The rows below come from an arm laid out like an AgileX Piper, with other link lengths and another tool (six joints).
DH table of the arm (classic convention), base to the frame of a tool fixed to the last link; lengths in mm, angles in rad. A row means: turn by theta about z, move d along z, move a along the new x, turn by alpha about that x. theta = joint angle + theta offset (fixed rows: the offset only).
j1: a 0, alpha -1.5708, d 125.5, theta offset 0
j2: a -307.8, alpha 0, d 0, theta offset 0.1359
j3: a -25.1, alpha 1.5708, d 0, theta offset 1.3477
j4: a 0, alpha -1.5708, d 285.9, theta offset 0
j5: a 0, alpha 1.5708, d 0, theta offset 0
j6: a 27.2, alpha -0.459, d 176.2, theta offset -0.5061
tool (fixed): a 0, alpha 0, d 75.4, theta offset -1.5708
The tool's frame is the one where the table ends.
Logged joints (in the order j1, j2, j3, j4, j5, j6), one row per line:
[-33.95 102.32 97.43 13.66 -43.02 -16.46]
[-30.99 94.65 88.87 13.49 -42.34 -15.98]
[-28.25 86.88 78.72 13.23 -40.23 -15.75]
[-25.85 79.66 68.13 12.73 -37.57 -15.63]
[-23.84 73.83 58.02 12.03 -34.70 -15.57]
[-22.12 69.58 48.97 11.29 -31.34 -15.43]
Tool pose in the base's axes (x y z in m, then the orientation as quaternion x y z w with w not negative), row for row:
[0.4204 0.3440 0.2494 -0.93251 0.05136 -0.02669 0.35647]
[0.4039 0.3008 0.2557 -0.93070 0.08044 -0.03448 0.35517]
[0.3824 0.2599 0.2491 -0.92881 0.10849 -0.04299 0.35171]
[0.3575 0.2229 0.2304 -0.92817 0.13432 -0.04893 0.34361]
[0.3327 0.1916 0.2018 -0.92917 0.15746 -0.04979 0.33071]
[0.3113 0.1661 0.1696 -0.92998 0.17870 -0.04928 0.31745]
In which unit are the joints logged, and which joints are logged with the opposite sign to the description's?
The joints are logged in degrees. Opposite sign: j1, j3, j5.
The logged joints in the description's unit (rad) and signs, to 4 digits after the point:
[0.5925 1.7858 -1.7005 0.2384 0.7508 -0.2873]
[0.5409 1.6520 -1.5511 0.2354 0.7390 -0.2789]
[0.4931 1.5163 -1.3739 0.2309 0.7021 -0.2749]
[0.4512 1.3903 -1.1891 0.2222 0.6557 -0.2728]
[0.4161 1.2886 -1.0126 0.2100 0.6056 -0.2717]
[0.3861 1.2144 -0.8547 0.1970 0.5470 -0.2693]

